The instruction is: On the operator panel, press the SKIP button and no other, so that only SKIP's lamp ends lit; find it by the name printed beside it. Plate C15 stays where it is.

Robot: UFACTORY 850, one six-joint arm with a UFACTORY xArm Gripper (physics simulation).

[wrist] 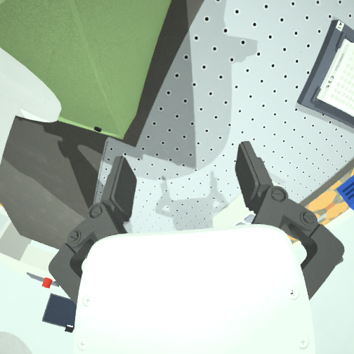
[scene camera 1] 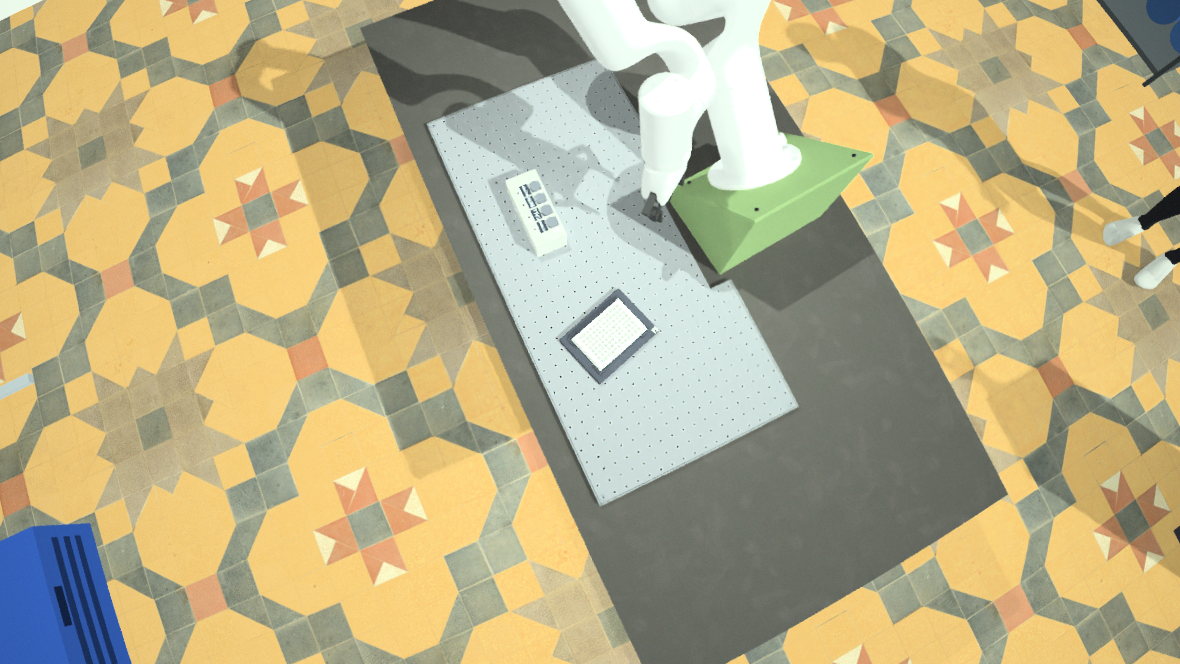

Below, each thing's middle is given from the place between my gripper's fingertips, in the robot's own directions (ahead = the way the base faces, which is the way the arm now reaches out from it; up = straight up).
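Operator panel (scene camera 1: 543, 239): my hand is 13 cm to the left of it, 23 cm short of it, 10 cm above it. White plate (scene camera 1: 609, 334): 17 cm to the left of my hand, 20 cm ahead of it, 11 cm below it.
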